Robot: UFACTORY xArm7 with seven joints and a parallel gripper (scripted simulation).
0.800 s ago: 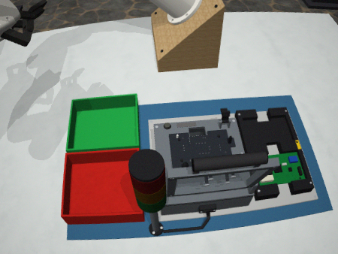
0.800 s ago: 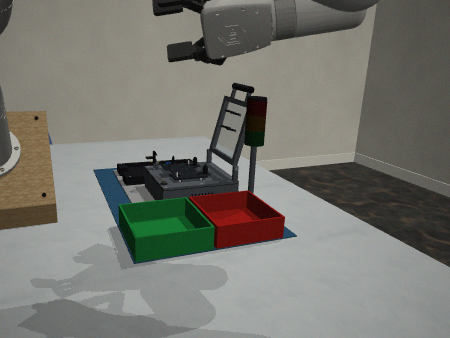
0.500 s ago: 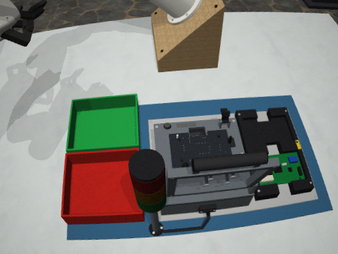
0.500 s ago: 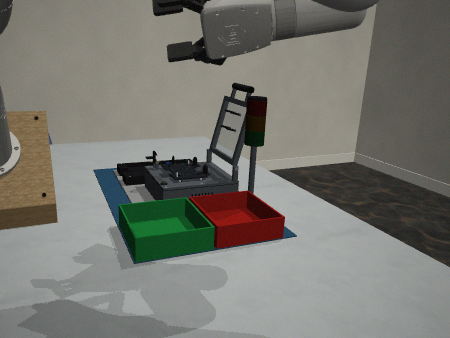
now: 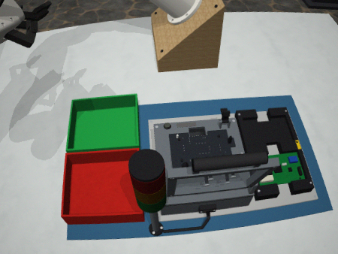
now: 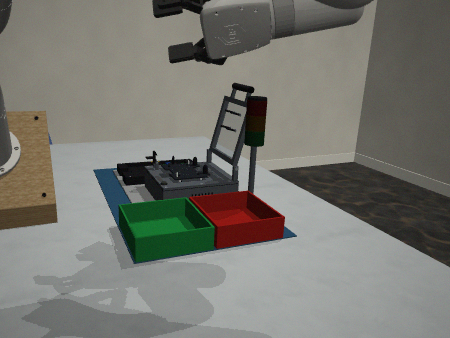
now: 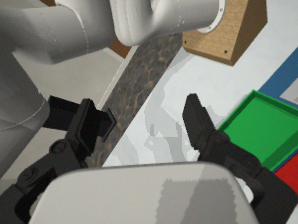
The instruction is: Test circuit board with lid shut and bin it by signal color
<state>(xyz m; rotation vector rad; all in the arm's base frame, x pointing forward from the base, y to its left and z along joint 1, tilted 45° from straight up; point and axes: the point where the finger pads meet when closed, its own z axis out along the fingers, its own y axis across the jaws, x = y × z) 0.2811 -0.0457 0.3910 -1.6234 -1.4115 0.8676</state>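
My hand is 170 mm short of the green circuit board, 440 mm to the right of it and 360 mm above it. Round my hand: tester lid (250 mm ahead, 270 mm to the left, 190 mm below); then red bin (170 mm ahead, 70 mm to the left, 360 mm below); then green bin (20 mm ahead, 80 mm to the left, 360 mm below).
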